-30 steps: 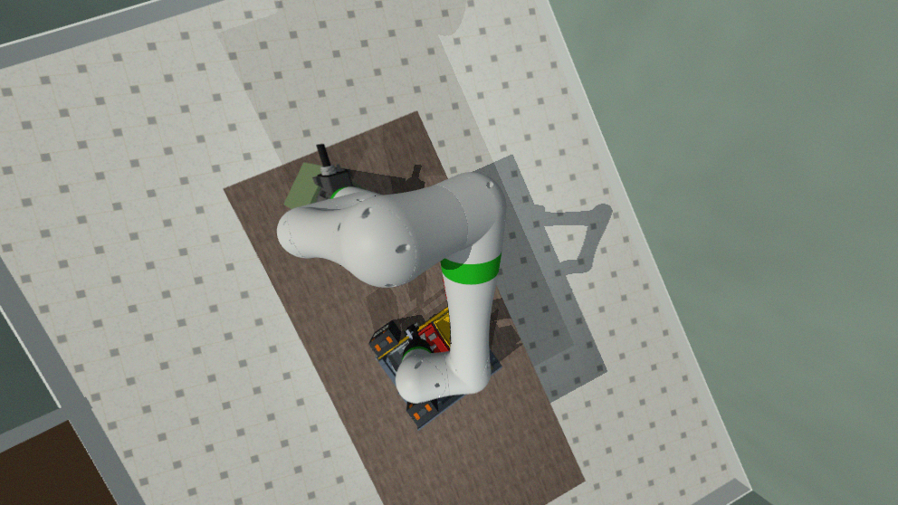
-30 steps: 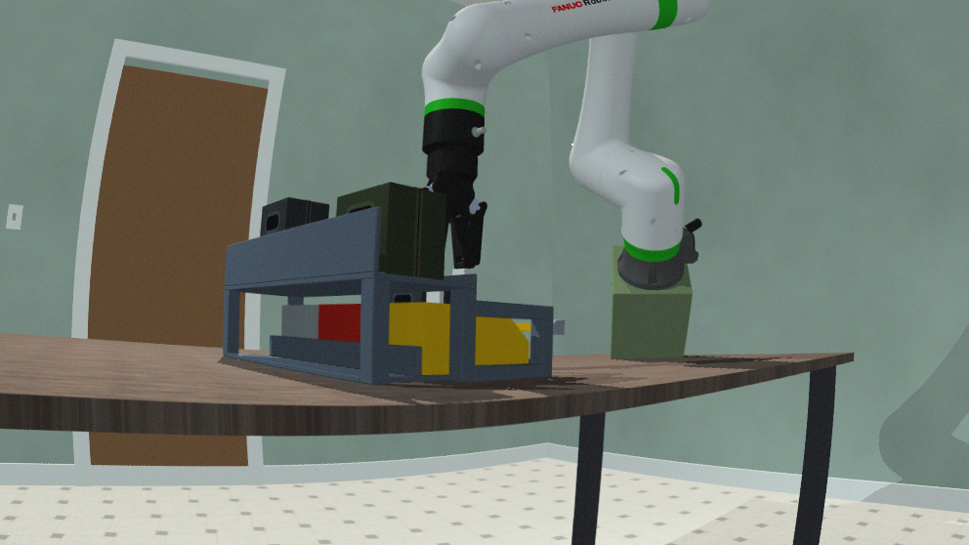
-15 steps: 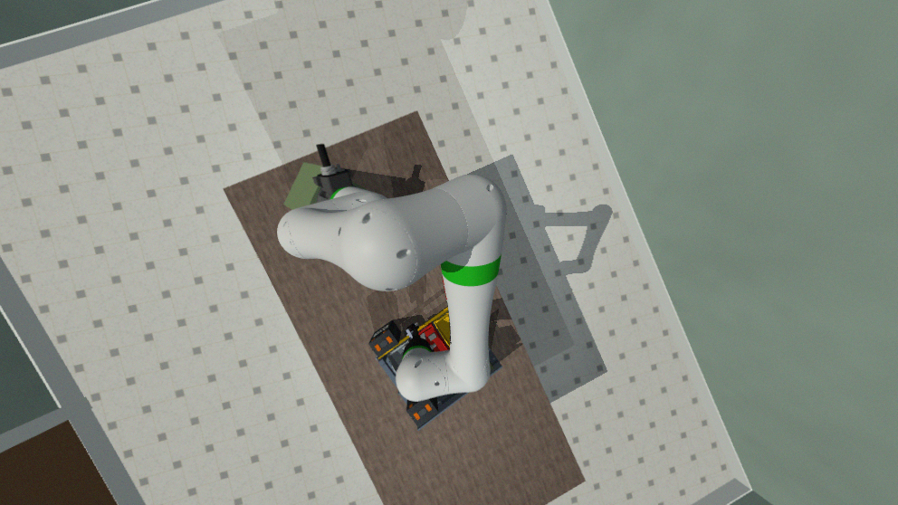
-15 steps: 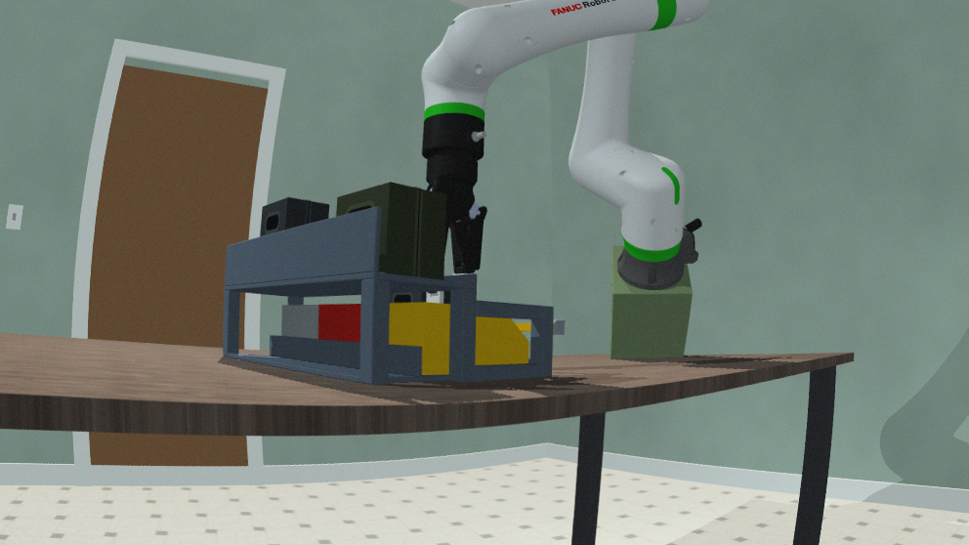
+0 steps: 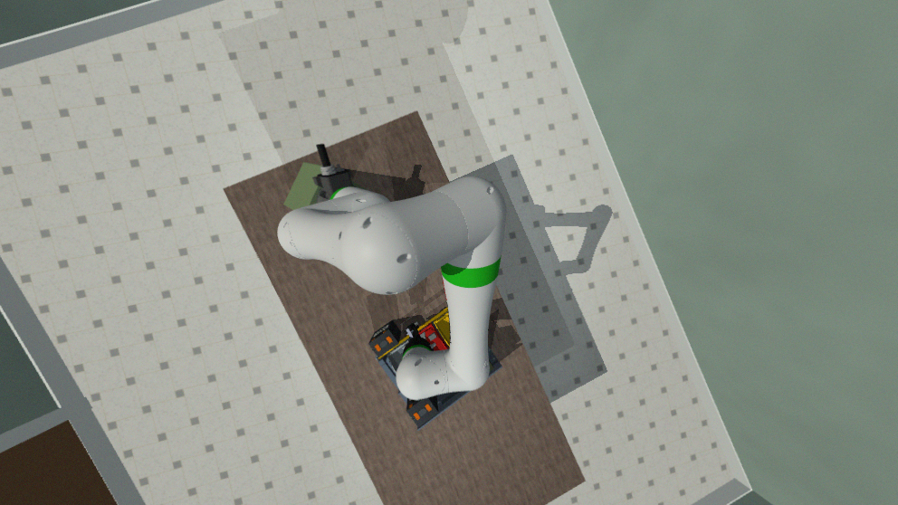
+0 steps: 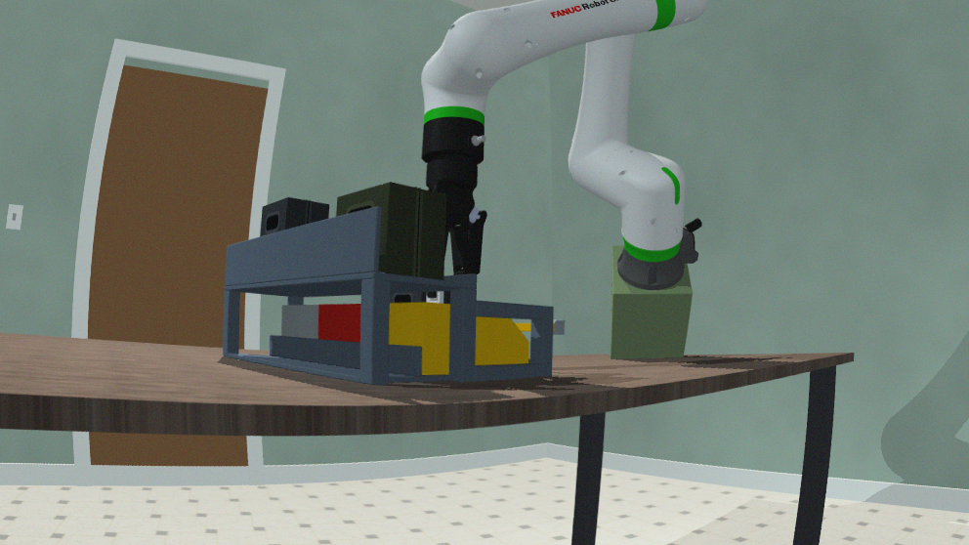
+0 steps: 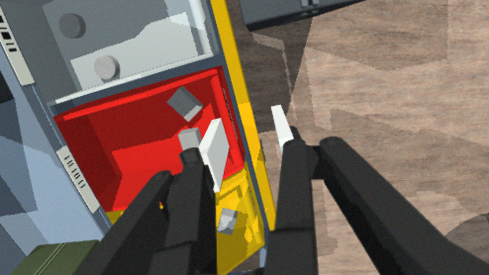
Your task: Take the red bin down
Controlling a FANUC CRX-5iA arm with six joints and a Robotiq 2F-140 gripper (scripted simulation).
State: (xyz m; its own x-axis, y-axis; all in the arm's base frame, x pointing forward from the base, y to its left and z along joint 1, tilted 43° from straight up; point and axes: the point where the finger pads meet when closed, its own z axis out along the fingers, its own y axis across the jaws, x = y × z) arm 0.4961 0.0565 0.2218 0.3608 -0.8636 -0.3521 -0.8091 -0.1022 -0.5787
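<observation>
My hand is 4 cm above the thin yellow bar. From my hand the other things lie so: red open bin (9 cm ahead, 4 cm to the left, 5 cm below); then grey bin (14 cm ahead, 6 cm to the right, 5 cm below); then yellow bin (5 cm ahead, 14 cm to the left, 5 cm below).
</observation>
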